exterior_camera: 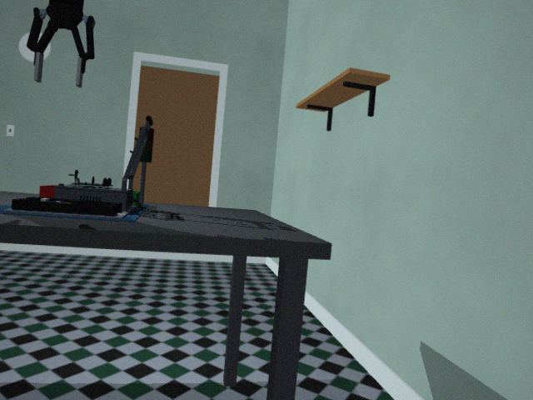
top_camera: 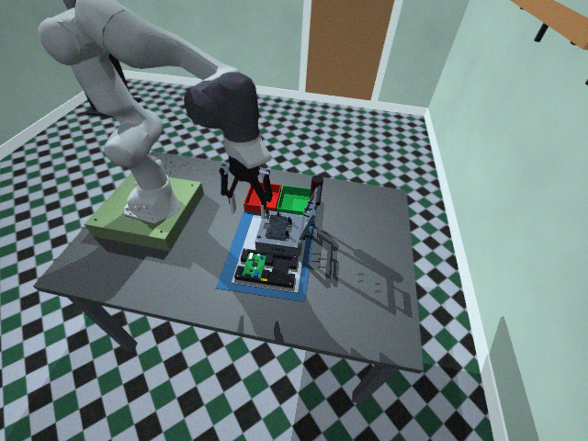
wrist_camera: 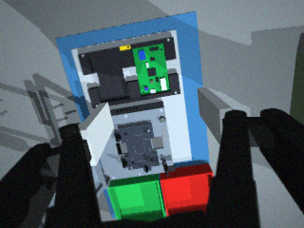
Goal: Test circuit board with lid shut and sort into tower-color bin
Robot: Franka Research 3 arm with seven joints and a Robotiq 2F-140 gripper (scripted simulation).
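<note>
Now: hand 31 cm above the green circuit board. Also, from my hand: tester lid: 19 cm ahead, 16 cm to the left, 15 cm below; then tester plate: 7 cm ahead, 17 cm to the left, 26 cm below; then black latch hook: 1 cm ahead, 23 cm to the left, 24 cm below.
</note>
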